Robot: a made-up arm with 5 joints.
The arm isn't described. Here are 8 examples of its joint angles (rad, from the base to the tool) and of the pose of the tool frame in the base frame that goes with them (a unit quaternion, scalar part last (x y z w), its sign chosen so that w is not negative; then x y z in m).
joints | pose
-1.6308 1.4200 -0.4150 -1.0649 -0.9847 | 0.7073 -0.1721 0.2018 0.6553 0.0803 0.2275 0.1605
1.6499 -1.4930 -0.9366 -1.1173 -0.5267 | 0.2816 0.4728 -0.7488 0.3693 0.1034 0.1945 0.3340
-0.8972 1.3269 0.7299 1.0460 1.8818 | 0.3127 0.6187 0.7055 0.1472 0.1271 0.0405 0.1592
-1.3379 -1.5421 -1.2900 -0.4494 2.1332 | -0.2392 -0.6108 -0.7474 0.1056 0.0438 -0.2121 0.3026
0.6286 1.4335 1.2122 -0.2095 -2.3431 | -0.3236 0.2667 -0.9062 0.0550 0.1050 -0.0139 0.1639
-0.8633 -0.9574 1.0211 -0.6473 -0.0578 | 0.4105 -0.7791 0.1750 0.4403 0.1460 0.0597 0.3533
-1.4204 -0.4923 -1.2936 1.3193 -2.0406 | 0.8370 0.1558 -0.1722 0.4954 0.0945 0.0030 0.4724
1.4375 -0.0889 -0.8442 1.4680 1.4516 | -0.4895 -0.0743 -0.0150 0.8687 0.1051 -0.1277 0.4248
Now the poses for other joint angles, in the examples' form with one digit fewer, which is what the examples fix.
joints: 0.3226 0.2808 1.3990 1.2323 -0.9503
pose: -0.206 0.586 -0.481 0.619 0.124 -0.014 0.239
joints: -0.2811 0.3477 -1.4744 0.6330 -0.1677
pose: 0.211 -0.832 0.017 0.513 0.243 0.041 0.453
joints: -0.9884 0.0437 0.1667 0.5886 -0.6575
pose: 0.282 -0.249 0.130 0.917 0.192 0.148 0.314
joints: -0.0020 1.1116 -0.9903 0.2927 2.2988
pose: -0.493 -0.236 0.756 0.360 0.356 -0.002 0.252
